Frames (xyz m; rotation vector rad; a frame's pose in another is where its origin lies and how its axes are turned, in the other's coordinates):
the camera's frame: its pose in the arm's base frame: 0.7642 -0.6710 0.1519 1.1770 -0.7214 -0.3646
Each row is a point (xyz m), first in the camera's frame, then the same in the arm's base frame.
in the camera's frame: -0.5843 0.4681 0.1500
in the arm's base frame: 0.1895 -0.2513 0.4286
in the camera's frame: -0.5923 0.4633 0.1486
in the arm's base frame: 0.1852 -0.2471 0.4214
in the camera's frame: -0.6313 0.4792 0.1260
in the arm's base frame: 0.1706 -0.2017 0.4191
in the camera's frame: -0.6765 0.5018 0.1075
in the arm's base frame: 0.1481 -0.1529 0.4220
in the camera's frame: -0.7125 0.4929 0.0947
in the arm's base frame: 0.1316 -0.1251 0.3997
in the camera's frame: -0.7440 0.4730 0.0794
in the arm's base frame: 0.1212 -0.1023 0.3681
